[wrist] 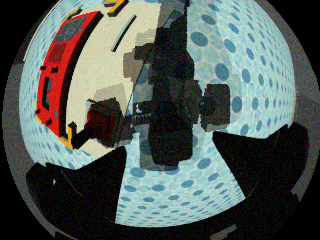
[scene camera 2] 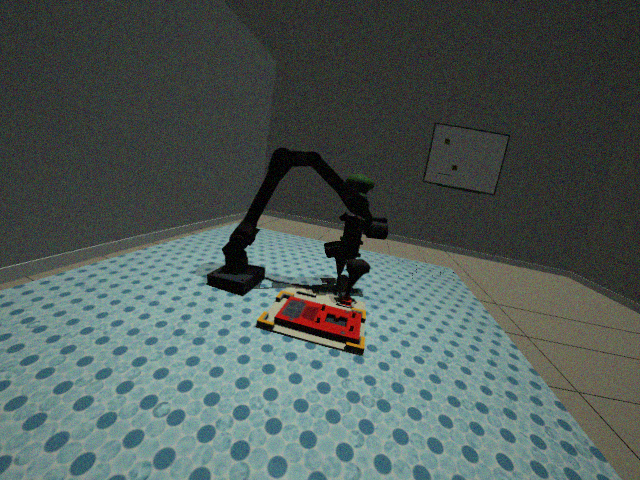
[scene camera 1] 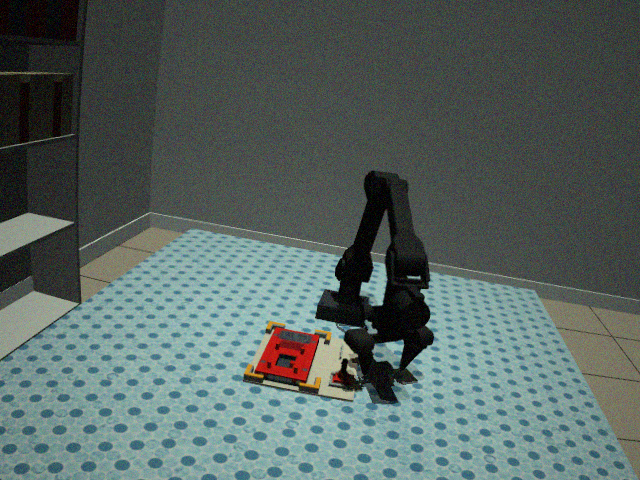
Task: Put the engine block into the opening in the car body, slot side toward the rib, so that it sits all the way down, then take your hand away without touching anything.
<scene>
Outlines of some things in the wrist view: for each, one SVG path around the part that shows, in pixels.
My gripper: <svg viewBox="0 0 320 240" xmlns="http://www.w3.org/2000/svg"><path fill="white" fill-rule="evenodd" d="M308 129L296 124L296 121L292 121L291 127L288 128L288 124L284 125L279 131L264 139L213 131L213 145L216 145L216 149L219 149L217 152L231 169L245 199L227 211L207 219L173 227L147 228L115 224L119 203L117 200L120 196L124 169L127 167L125 145L113 148L113 151L79 169L61 167L49 161L45 163L47 167L44 167L36 161L31 171L25 173L29 195L45 220L73 237L71 239L60 232L55 232L56 240L211 240L209 236L233 224L237 229L227 233L227 237L221 240L268 240L279 231L300 203L297 200L297 193L292 195L291 189L299 181L307 164Z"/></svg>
An engine block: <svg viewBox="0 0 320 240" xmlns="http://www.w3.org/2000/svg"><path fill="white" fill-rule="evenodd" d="M179 113L177 115L151 117L148 143L149 148L151 148L152 161L155 164L177 163L177 161L191 159L193 156L193 129L185 123L185 120Z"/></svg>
A dark upright post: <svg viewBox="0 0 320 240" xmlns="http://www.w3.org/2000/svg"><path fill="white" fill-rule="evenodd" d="M115 117L109 117L104 115L104 113L96 112L89 108L87 124L84 124L83 131L77 132L75 136L71 137L72 147L79 149L81 145L85 144L85 141L95 139L95 137L104 141L104 143L105 140L111 141Z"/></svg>
</scene>
